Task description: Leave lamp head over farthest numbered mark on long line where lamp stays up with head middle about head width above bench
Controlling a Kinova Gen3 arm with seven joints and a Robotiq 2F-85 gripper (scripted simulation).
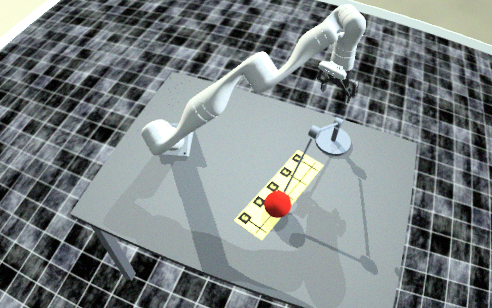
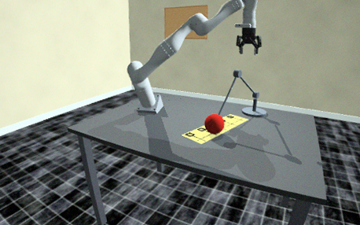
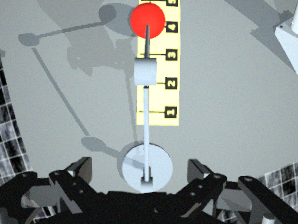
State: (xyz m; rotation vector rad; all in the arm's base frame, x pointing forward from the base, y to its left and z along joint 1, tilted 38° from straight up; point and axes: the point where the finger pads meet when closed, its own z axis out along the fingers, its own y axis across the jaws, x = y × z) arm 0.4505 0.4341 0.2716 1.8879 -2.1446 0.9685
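Now: hand 8 cm past the yellow numbered strip, 20 cm to the left of it and 39 cm above it. From my hand the other things lie so: round grey base: 3 cm ahead, 15 cm to the left, 36 cm below.
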